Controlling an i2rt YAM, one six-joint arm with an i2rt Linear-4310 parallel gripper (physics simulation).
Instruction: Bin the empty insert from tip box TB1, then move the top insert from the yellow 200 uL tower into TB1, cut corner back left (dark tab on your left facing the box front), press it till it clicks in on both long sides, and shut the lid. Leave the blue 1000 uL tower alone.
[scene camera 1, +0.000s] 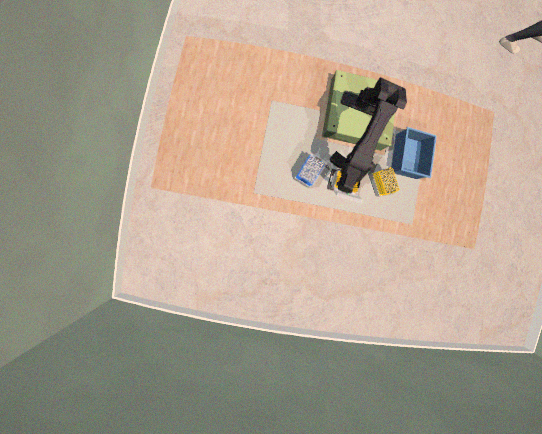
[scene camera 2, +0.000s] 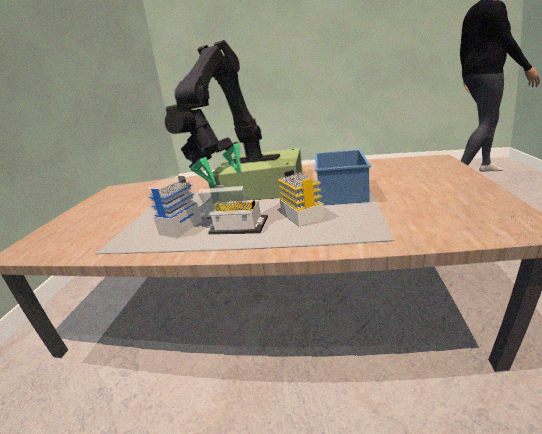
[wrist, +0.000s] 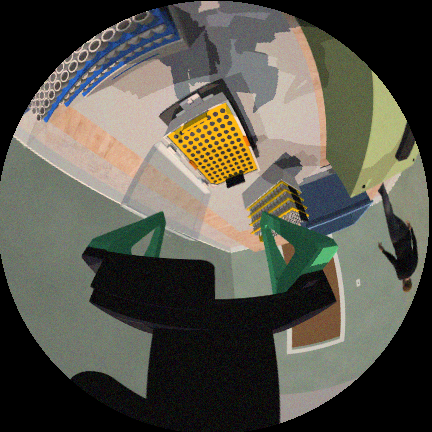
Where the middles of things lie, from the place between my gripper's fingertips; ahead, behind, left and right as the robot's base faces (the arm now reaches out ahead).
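Labels:
Counting from my hand, the blue bin (scene camera 2: 343, 175) is 28 cm to the left, 27 cm behind and 9 cm below. The yellow insert (wrist: 213, 141) is 1 cm behind my hand and 9 cm below it. As for the lid (wrist: 162, 182), my hand is 4 cm above it, 5 cm short of it and 1 cm to the right of it.

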